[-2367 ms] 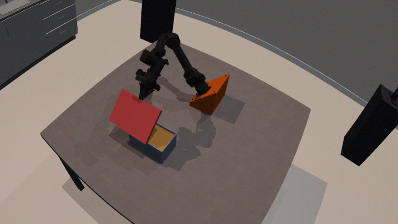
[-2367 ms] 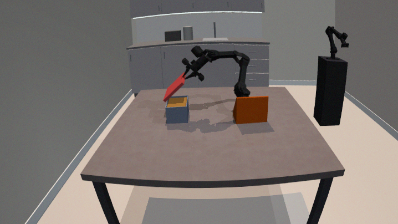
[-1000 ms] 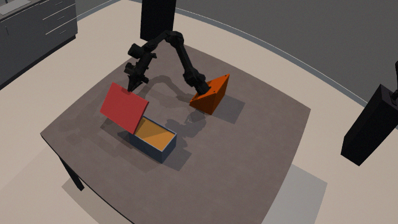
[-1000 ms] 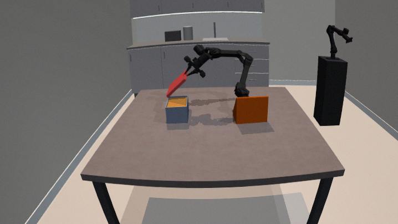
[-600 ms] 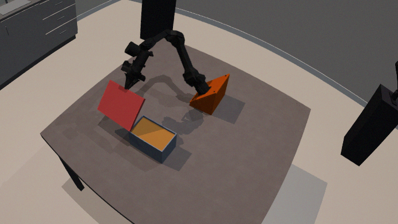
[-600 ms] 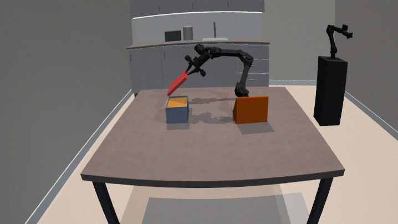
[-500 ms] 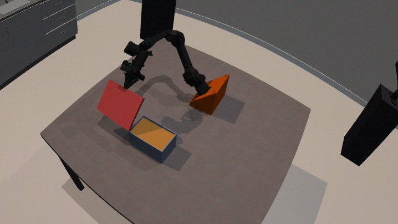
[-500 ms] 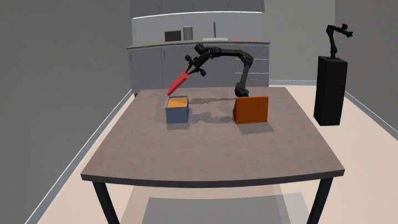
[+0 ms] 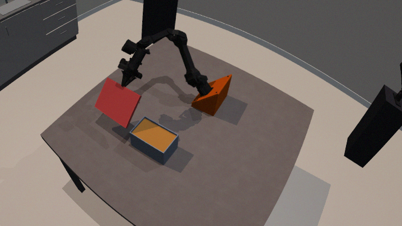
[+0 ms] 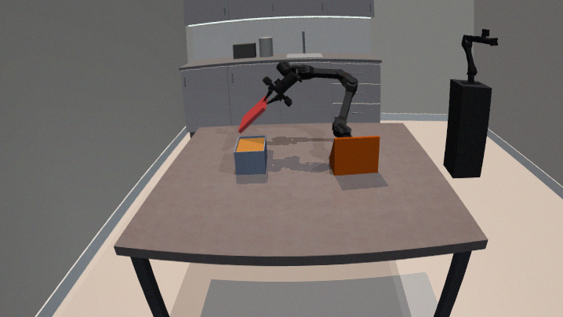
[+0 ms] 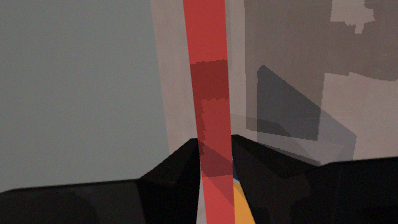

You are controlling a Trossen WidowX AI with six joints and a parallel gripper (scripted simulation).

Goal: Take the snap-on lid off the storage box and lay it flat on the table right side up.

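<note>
Right now the red lid is 6 cm ahead of my gripper tip, 1 cm to the left of it and 5 cm below it. Round my gripper tip: blue-grey storage box 4 cm ahead, 25 cm to the left, 18 cm below.
</note>
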